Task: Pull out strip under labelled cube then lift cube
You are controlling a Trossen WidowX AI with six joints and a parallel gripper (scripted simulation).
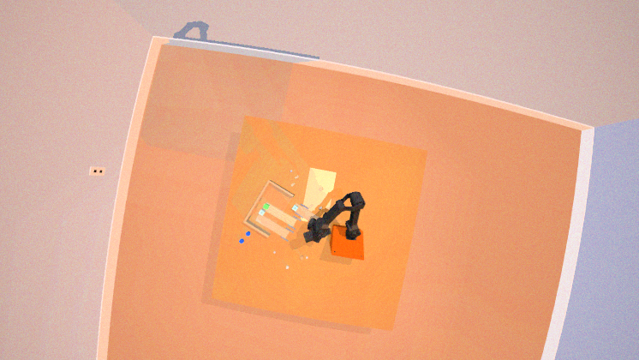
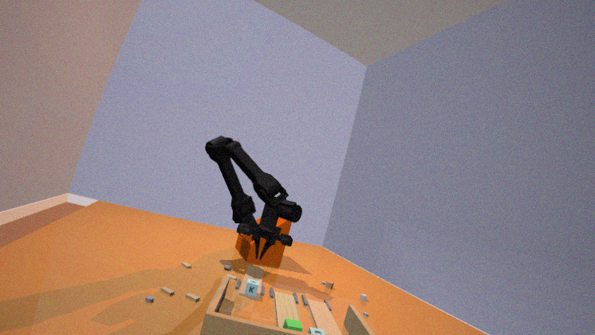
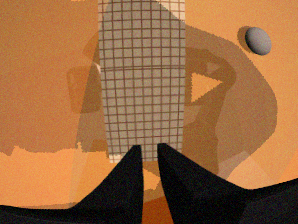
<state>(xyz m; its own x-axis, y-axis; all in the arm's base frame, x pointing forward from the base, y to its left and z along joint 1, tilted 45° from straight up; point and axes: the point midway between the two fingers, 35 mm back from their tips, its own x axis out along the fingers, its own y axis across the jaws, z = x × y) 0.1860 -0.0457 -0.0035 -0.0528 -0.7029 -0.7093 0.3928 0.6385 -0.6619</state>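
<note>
Now: the pale gridded strip 9 cm ahead of my gripper tip, 4 cm to the right of it and 4 cm below it.
</note>
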